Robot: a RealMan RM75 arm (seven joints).
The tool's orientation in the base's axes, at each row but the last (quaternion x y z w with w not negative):
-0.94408, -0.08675, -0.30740, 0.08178
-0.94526, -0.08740, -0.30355, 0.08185
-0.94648, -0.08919, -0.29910, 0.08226
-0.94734, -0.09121, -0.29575, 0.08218
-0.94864, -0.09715, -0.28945, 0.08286
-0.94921, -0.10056, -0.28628, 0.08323
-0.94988, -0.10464, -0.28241, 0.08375
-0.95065, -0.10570, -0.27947, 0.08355
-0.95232, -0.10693, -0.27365, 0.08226
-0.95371, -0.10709, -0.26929, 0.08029
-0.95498, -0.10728, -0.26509, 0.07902
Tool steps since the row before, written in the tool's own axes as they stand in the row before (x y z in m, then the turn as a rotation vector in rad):
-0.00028, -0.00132, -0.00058, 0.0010, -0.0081, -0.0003
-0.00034, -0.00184, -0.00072, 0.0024, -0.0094, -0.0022
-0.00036, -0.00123, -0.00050, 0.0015, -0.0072, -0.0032
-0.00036, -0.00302, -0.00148, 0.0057, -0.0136, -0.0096
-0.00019, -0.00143, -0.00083, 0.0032, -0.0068, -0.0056
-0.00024, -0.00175, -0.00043, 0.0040, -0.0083, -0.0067
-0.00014, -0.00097, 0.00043, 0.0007, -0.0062, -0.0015
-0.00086, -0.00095, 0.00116, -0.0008, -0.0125, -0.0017
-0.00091, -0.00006, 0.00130, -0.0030, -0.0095, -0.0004
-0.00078, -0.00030, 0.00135, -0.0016, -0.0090, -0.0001
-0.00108, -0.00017, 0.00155, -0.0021, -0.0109, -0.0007
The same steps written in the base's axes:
-0.00083, 0.00113, 0.00043, -0.0011, 0.0079, 0.0017
-0.00107, 0.00160, 0.00056, -0.0013, 0.0090, 0.0041
-0.00083, 0.00105, 0.00032, -0.0021, 0.0065, 0.0042
-0.00177, 0.00257, 0.00130, -0.0036, 0.0119, 0.0125
-0.00093, 0.00118, 0.00072, -0.0020, 0.0058, 0.0071
-0.00084, 0.00156, 0.00039, -0.0022, 0.0071, 0.0086
-0.00013, 0.00101, -0.00034, -0.0017, 0.0058, 0.0022
-0.00035, 0.00104, -0.00134, -0.0046, 0.0116, 0.0022
-0.00011, 0.00019, -0.00157, -0.0050, 0.0086, -0.0003
-0.00005, 0.00045, -0.00152, -0.0036, 0.0084, 0.0001
-0.00019, 0.00031, -0.00186, -0.0048, 0.0100, 0.0005

